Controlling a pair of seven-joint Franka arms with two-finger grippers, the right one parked.
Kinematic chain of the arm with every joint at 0, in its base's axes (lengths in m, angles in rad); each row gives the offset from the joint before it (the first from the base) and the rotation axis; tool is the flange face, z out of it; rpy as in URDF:
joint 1: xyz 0 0 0.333 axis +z
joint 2: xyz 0 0 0 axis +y
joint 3: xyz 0 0 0.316 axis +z
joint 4: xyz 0.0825 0 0 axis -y
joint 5: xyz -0.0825 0 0.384 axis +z
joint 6: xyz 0 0 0 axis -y
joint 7: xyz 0.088 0 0 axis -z
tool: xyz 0 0 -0.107 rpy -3.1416 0 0
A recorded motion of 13 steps. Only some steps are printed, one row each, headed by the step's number.
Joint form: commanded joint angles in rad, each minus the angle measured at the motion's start. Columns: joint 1, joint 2, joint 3, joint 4, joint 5, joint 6, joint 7.
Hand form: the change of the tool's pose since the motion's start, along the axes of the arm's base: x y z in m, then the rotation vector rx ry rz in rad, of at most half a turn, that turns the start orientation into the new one. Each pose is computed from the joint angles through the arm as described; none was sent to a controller.
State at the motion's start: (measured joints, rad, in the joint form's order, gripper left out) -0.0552 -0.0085 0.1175 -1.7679 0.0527 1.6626 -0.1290
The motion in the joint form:
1: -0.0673 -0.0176 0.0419 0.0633 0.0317 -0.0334 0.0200
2: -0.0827 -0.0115 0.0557 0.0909 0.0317 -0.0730 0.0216
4: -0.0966 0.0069 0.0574 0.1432 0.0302 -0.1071 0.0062
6: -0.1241 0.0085 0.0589 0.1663 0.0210 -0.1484 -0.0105
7: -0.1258 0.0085 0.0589 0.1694 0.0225 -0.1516 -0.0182
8: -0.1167 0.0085 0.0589 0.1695 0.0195 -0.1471 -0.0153
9: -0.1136 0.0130 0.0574 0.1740 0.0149 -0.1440 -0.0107
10: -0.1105 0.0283 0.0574 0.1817 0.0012 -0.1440 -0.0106
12: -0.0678 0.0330 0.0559 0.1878 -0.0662 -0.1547 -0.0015
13: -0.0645 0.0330 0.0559 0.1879 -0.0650 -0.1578 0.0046
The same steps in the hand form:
1: -0.0015 -0.0098 0.0369 0.0293 -0.0446 -0.0476
2: -0.0025 -0.0106 0.0434 0.0292 -0.0265 -0.0478
4: 0.0017 -0.0179 0.0553 0.0322 -0.0277 -0.0418
6: -0.0011 -0.0330 0.0618 0.0241 -0.0097 -0.0477
7: -0.0014 -0.0337 0.0630 0.0263 -0.0100 -0.0416
8: -0.0009 -0.0291 0.0634 0.0232 -0.0144 -0.0356
9: 0.0008 -0.0289 0.0633 0.0190 -0.0174 -0.0386
10: 0.0052 -0.0295 0.0585 0.0078 -0.0103 -0.0351
12: 0.0050 -0.0144 0.0577 -0.0598 -0.0039 -0.0001
13: 0.0046 -0.0124 0.0575 -0.0593 -0.0008 -0.0029

